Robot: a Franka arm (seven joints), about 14 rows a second.
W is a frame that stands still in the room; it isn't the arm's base.
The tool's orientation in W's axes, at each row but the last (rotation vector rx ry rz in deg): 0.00, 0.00, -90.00; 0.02, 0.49, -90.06; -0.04, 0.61, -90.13; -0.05, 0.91, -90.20; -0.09, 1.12, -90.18; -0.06, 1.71, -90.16
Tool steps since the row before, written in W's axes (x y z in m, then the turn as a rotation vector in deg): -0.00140, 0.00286, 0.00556, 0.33, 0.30, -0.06; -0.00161, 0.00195, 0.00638, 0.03, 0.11, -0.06; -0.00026, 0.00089, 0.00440, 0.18, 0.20, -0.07; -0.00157, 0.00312, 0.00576, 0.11, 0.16, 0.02; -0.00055, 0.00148, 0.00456, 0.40, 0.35, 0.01; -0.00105, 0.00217, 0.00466, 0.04, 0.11, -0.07
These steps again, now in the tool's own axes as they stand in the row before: -0.00286, -0.00140, 0.00556, -0.30, 0.33, -0.06; -0.00198, -0.00165, 0.00636, -0.11, 0.03, -0.06; -0.00092, -0.00029, 0.00439, -0.20, 0.18, -0.07; -0.00317, -0.00164, 0.00571, -0.16, 0.11, 0.02; -0.00153, -0.00062, 0.00453, -0.35, 0.40, 0.01; -0.00225, -0.00115, 0.00460, -0.11, 0.04, -0.07
